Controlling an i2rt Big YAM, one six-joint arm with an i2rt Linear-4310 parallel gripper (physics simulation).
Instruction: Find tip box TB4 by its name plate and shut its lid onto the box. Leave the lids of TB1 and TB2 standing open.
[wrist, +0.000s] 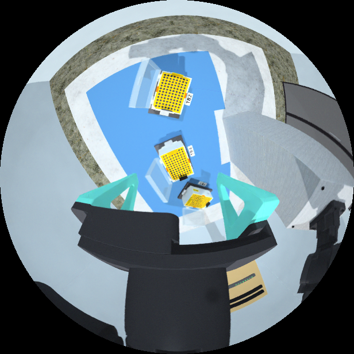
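My gripper (177, 177) is open and empty, its two turquoise fingers wide apart. Tip box TB4 (176, 164), with a yellow tip grid, shows in the middle, ahead of and between the fingertips. Its small name plate (191, 150) is on its right side. Its clear lid (159, 181) stands open on the lower left, nearer the left fingertip. Tip box TB2 (171, 93) is farther off, its clear lid (142, 92) open to the left. Tip box TB1 (198, 198) is nearest, close to the right finger in the view; its clear lid (194, 216) is open toward the gripper.
The boxes stand on a blue mat (115, 110) on a white marbled board (80, 92) with a speckled stone-like border (64, 102). A large grey curved body (265, 150) is at the right, with a dark part beyond it. A tan panel (247, 295) with black strips shows at the lower right.
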